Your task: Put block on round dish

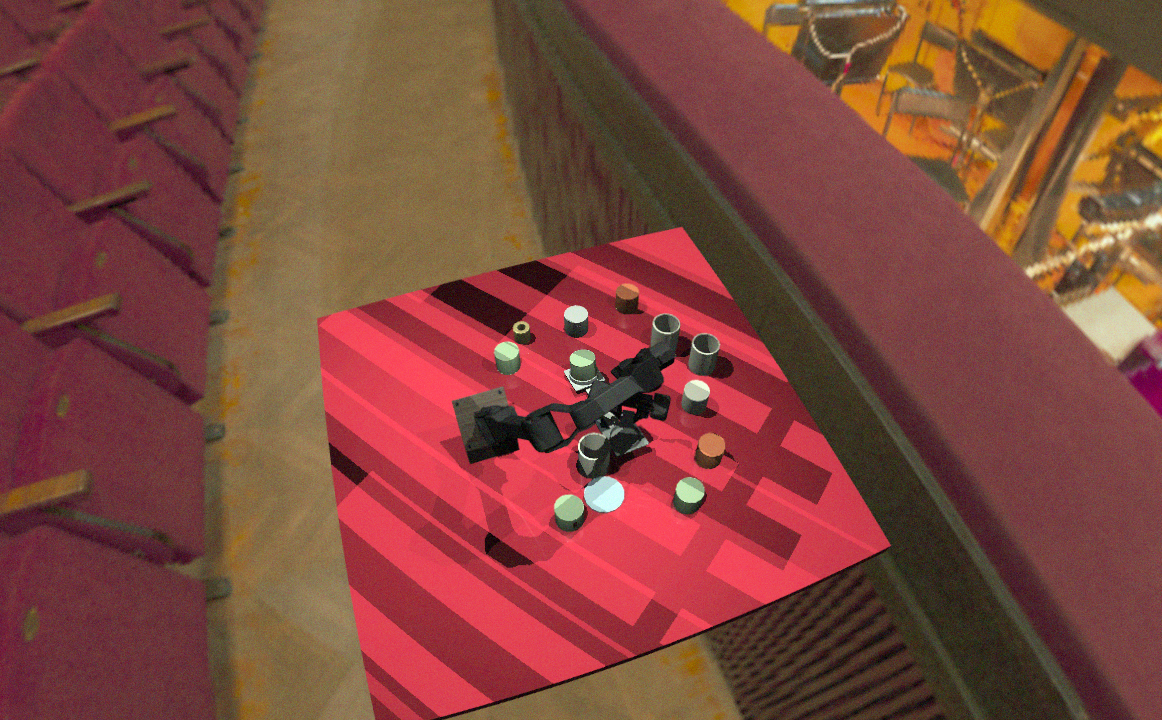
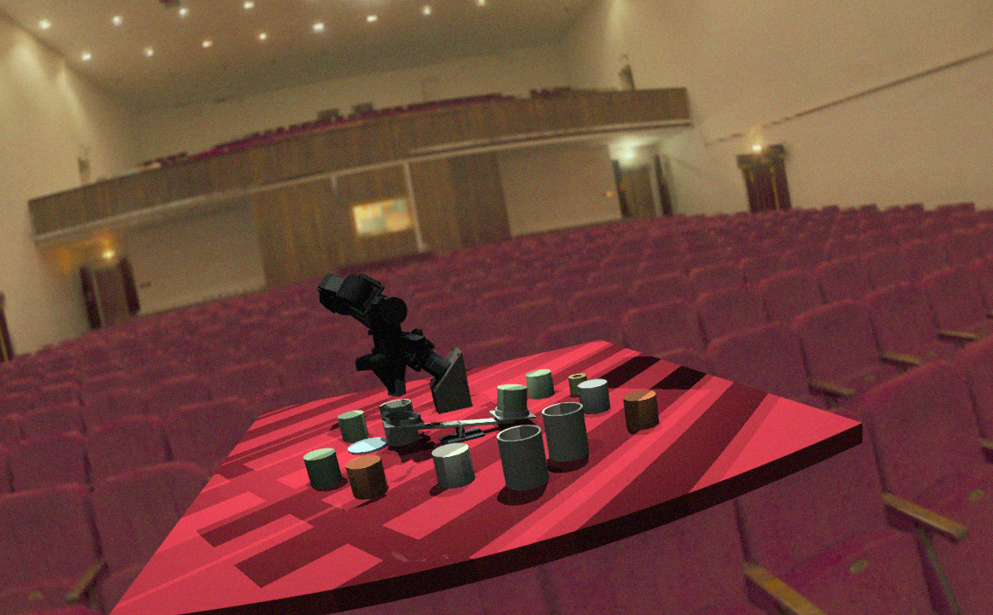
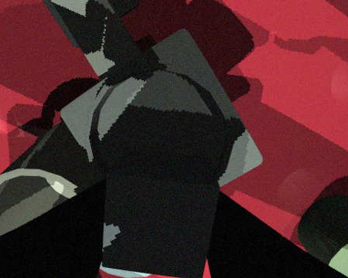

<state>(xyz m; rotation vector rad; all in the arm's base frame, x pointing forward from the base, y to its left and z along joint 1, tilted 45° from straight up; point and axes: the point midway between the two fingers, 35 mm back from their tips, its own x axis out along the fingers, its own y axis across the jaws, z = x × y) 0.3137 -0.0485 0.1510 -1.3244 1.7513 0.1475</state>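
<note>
The pale blue round dish lies 14 cm below my gripper tip, 10 cm to the right of it and 10 cm behind it. Round my gripper tip: grey block (1 cm above).
</note>
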